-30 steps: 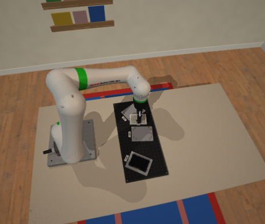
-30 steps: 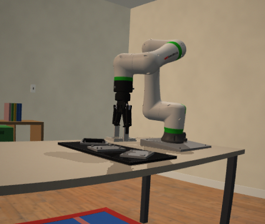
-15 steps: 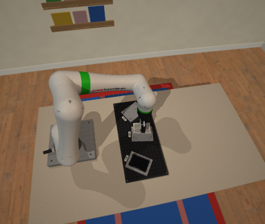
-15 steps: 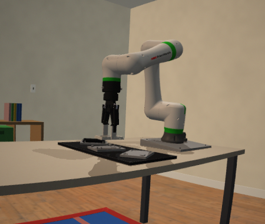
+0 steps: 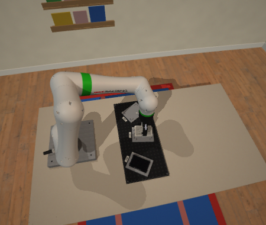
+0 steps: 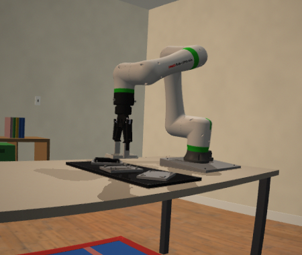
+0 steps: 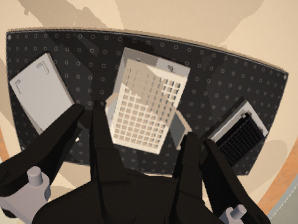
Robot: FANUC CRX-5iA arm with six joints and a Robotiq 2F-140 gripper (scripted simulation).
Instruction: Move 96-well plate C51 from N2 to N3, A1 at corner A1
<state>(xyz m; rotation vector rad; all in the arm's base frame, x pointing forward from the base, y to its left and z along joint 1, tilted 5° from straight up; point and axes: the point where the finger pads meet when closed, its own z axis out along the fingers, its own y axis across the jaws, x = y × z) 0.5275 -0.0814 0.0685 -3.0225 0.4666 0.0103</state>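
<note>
Now: the white 96-well plate C51 20 mm below my hand. The rest, counted from my hand: landing nest N3: 80 mm below; then N2 label: 170 mm to the left, 90 mm below, 90 mm behind; then grey plate nest N2: 210 mm to the left, 80 mm below.
</note>
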